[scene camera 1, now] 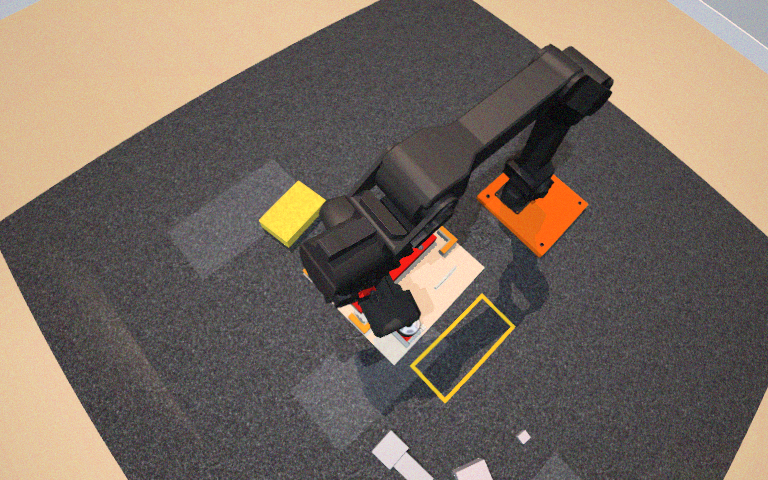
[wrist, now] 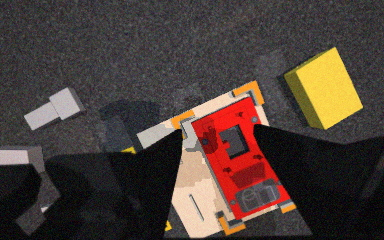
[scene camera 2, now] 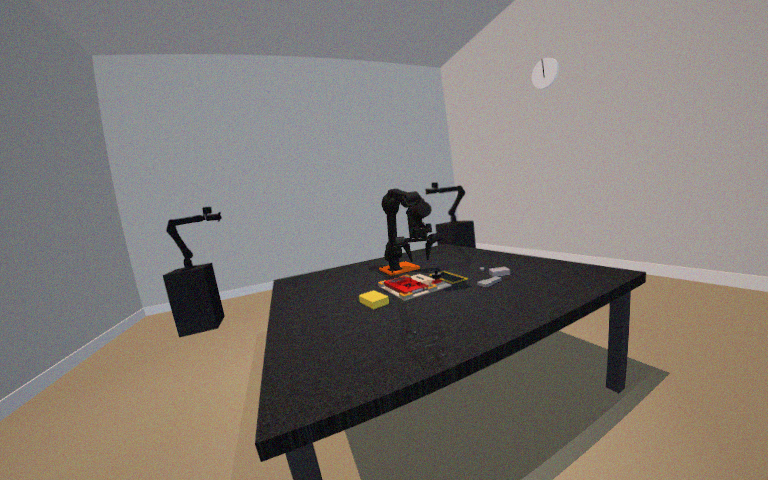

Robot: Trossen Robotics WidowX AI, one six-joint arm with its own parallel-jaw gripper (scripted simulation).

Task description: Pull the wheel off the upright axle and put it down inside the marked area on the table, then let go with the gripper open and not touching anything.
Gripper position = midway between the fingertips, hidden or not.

The gripper (scene camera 1: 352, 283) is open, holding nothing. Further things: a yellow block (scene camera 1: 289, 217).
The yellow block also shows in the wrist view (wrist: 322, 87). The gripper also shows in the wrist view (wrist: 217, 131) and in scene camera 2 (scene camera 2: 419, 261).
